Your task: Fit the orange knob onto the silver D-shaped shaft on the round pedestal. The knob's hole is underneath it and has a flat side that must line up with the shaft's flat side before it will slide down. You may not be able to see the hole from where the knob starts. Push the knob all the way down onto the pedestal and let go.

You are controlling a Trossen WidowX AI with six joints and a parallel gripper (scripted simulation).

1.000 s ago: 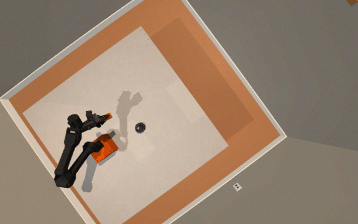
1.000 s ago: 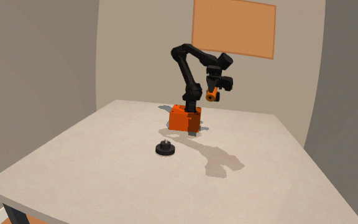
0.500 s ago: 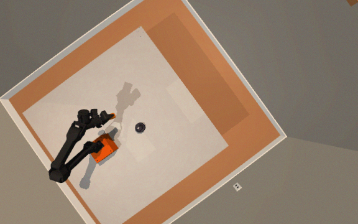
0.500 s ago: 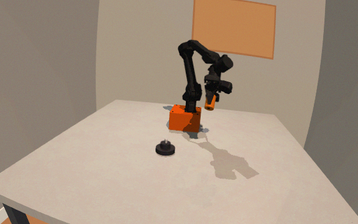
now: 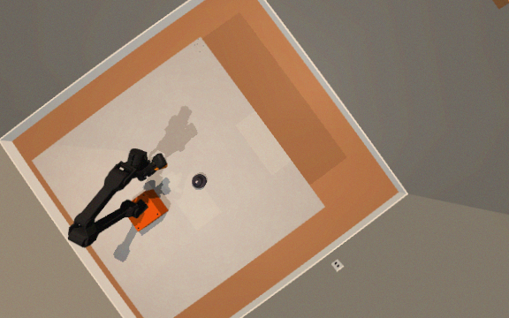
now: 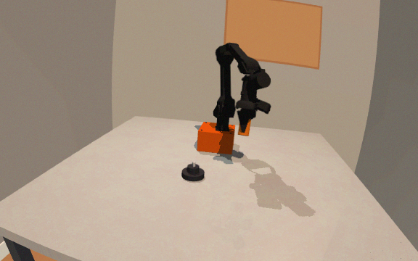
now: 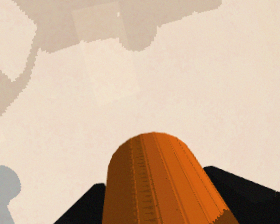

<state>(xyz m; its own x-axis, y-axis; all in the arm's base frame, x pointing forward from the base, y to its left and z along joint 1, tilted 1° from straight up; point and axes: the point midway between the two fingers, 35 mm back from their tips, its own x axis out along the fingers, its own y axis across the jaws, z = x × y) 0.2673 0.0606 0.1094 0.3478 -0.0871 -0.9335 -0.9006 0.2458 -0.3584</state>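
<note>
The orange knob lies 3 cm above my gripper tip and 1 cm behind it. The rest, counted from my gripper tip: round dark pedestal: 17 cm to the right, 14 cm below, 3 cm ahead.
</note>
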